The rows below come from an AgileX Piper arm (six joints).
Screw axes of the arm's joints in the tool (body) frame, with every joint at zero. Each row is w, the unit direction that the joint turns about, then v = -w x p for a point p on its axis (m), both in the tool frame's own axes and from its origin. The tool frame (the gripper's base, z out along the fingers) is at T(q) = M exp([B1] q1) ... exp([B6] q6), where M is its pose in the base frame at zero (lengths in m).
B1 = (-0.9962, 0, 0.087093, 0, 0.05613, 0)
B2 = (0, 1, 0, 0.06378, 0, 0.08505)
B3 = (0, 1, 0, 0.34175, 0, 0.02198)
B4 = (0, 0, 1, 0, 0, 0)
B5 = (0, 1, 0, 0.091, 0, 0)
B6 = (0, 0, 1, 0, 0, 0)
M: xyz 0.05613 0 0.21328 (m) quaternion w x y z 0.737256 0 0.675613 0
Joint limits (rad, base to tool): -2.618..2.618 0..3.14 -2.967..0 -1.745..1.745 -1.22..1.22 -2.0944..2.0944
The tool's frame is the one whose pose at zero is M.
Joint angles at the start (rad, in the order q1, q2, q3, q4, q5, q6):
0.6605 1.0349 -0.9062 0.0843 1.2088 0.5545
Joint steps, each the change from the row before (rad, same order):
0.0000 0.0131 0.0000 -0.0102 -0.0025 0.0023
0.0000 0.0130 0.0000 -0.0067 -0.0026 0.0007
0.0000 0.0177 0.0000 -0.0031 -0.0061 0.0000
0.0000 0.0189 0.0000 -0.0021 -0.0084 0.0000
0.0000 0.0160 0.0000 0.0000 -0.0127 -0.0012
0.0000 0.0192 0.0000 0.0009 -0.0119 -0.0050
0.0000 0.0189 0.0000 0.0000 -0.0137 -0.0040
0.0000 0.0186 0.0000 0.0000 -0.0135 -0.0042
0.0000 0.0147 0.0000 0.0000 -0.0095 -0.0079
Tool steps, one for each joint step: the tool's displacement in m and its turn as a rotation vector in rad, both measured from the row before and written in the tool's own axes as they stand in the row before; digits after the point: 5 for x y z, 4 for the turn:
-0.00213 0.00009 0.00288 0.0140 0.0037 -0.0004
-0.00195 0.00036 0.00287 0.0111 0.0053 -0.0008
-0.00255 0.00105 0.00393 0.0089 0.0081 0.0000
-0.00278 0.00129 0.00422 0.0076 0.0076 0.0003
-0.00268 0.00148 0.00360 0.0020 0.0026 -0.0003
-0.00287 0.00164 0.00438 0.0035 0.0064 -0.0035
-0.00299 0.00160 0.00436 0.0031 0.0042 -0.0029
-0.00290 0.00153 0.00434 0.0030 0.0041 -0.0031
-0.00217 0.00113 0.00346 0.0030 0.0042 -0.0071

